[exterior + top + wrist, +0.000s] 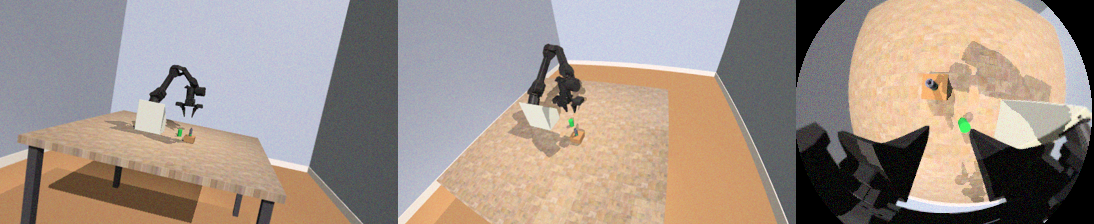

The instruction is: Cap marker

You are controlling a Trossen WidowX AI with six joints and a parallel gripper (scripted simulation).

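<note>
My gripper tip is now 40 mm past the green cap, 40 mm to the right of it and 130 mm above it. The rest, counted from my gripper tip: tan holder block (40 mm ahead, 70 mm to the right, 130 mm below).
</note>
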